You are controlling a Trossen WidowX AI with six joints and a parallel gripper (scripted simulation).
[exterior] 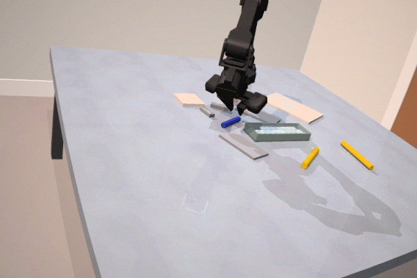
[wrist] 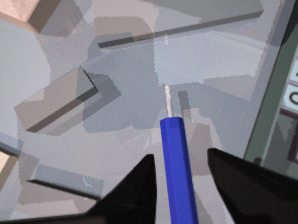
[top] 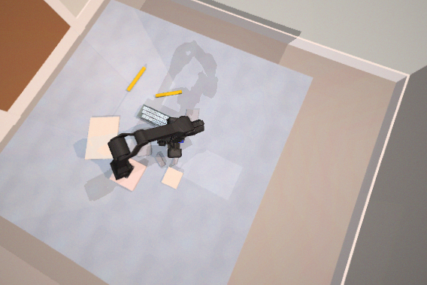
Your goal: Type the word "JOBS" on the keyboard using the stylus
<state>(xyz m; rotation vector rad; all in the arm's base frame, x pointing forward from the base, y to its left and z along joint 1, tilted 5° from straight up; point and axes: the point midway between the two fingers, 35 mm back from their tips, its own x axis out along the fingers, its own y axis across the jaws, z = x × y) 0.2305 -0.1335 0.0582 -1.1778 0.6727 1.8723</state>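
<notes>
Right now the blue stylus is 1 cm behind my gripper tip, 1 cm to the left of it and 3 cm below it. From my gripper tip the other things lie so: grey stylus tip 3 cm behind, 4 cm to the left, 3 cm below; then beige tile 15 cm behind, 10 cm to the right, 3 cm below.
</notes>
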